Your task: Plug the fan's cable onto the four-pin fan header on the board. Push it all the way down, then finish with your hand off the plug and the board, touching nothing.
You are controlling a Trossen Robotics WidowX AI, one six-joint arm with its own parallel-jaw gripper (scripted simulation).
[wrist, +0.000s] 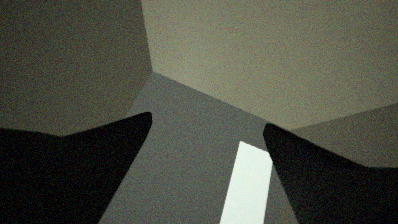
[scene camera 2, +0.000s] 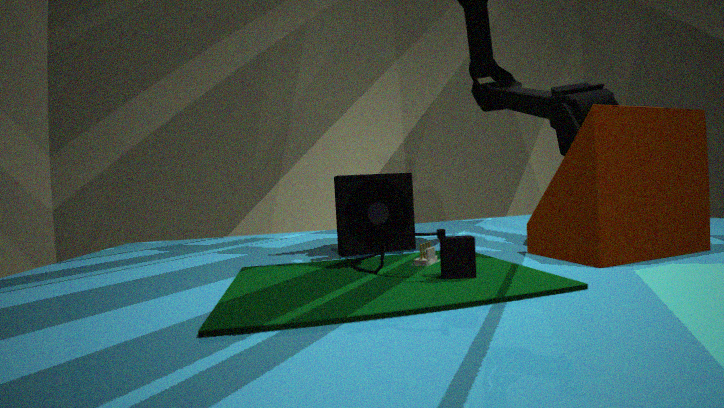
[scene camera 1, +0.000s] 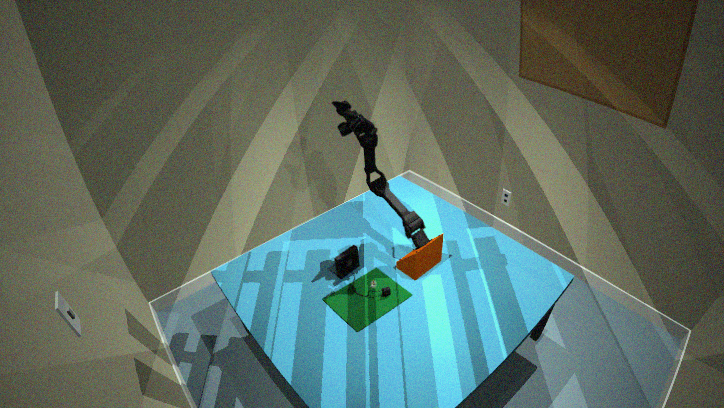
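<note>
A black plug, a green board, a black fan. My gripper open, holding nothing.
</note>
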